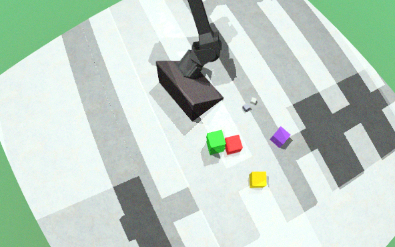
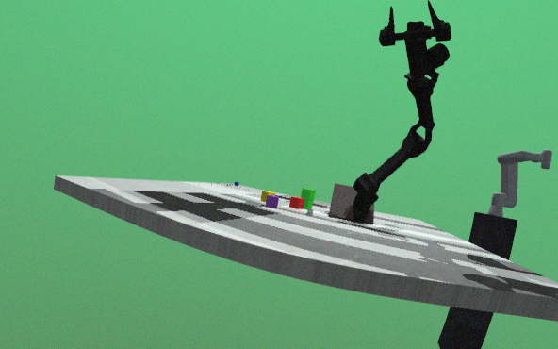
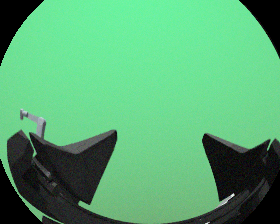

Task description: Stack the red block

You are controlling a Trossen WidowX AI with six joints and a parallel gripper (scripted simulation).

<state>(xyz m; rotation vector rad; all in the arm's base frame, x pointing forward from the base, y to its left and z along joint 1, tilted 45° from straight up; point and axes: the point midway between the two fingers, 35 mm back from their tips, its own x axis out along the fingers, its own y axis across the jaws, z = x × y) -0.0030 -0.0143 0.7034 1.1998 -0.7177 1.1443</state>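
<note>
The red block lies 570 mm below my gripper tip, 490 mm to the right of it and 350 mm ahead of it. Round my gripper tip: purple block 570 mm below, 400 mm ahead, 350 mm to the right; yellow block 570 mm below, 480 mm to the right, 470 mm ahead.
</note>
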